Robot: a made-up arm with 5 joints.
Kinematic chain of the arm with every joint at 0, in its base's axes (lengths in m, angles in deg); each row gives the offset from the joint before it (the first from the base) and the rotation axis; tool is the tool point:
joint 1: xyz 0 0 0.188 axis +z
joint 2: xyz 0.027 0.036 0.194 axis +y
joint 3: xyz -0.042 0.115 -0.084 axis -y
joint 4: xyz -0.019 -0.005 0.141 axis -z
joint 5: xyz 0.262 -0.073 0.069 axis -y
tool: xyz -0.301 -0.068 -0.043
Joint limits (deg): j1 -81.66..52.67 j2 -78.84..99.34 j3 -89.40..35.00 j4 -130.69..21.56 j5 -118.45..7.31
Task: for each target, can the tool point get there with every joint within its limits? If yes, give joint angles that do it. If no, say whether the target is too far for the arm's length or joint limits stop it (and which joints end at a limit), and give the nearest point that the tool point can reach.
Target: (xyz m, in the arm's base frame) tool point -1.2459 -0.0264 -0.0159
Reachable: no: too far | nearest point -0.6722 -0.0142 0.1613 | short by 0.601 m
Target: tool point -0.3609 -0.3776 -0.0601
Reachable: no: joint limits stop it (at a limit: joint 1, joint 3, joint 5) | nearest point -0.3379 -0.3322 -0.0196 | short by 0.065 m
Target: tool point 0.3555 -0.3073 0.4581
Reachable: yes | joints -61.53 21.97 -33.32 -57.33 -69.05
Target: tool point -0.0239 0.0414 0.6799
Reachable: yes | joints -32.37 -41.61 -20.59 -21.03 -45.92
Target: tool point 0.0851 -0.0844 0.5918
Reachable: yes | joints -45.88 45.57 2.90 -8.05 -25.14
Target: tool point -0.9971 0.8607 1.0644
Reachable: no: too far | nearest point -0.4737 0.4089 0.7187 | short by 0.773 m
